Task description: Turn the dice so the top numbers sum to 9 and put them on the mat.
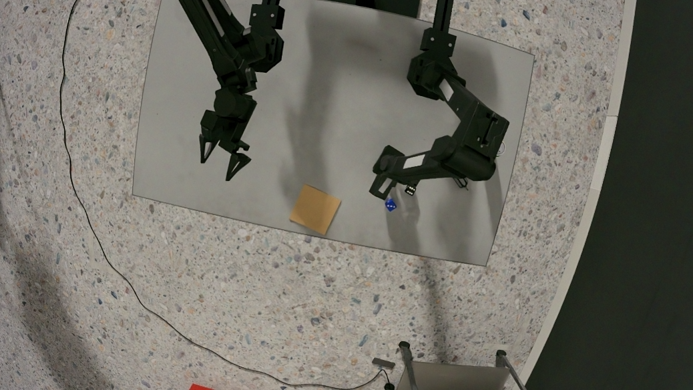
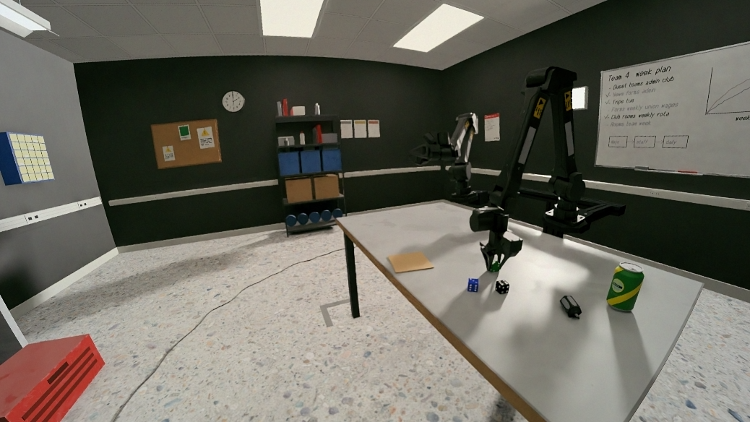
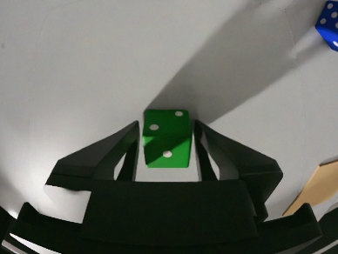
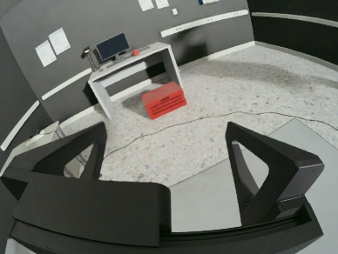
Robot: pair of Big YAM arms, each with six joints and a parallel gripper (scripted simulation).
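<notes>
Now: left hand right at the green die. Round my left hand: black die 10 cm to the left, 9 cm ahead; then blue die 15 cm ahead, 4 cm to the left; then brown square mat 22 cm to the right, 21 cm ahead, 1 cm below.
</notes>
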